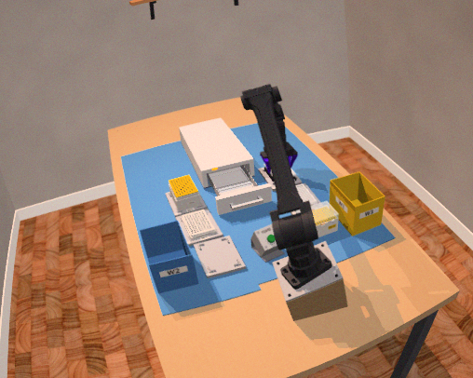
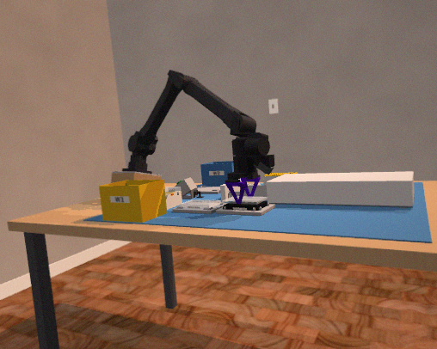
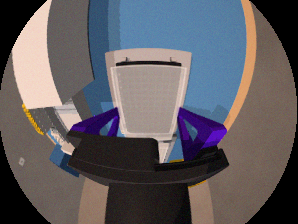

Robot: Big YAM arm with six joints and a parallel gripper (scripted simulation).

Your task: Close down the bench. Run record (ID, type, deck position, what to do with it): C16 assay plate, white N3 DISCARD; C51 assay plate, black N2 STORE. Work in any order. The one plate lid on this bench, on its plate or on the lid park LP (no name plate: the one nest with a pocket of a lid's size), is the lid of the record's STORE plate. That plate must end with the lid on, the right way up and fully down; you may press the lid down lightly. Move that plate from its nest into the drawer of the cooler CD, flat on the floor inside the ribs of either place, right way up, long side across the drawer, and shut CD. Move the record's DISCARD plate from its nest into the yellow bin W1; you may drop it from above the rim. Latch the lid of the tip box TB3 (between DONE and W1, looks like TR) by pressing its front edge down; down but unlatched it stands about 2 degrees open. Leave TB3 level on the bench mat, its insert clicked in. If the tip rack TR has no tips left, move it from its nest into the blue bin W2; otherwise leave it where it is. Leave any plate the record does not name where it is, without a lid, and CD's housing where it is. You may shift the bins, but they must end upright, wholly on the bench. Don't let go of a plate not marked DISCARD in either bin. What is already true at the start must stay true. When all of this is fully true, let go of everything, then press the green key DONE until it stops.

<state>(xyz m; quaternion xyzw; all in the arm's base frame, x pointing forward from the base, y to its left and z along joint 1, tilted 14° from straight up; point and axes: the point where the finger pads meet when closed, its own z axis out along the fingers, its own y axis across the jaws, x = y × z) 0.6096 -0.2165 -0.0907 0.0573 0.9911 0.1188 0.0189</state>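
Now: the plate lid right at my hand. The rest, counted from my hand: cooler CD: 130 mm ahead, 180 mm to the left, 10 mm below; then cooler drawer: 190 mm to the left, 20 mm below; then black plate: 20 mm below.
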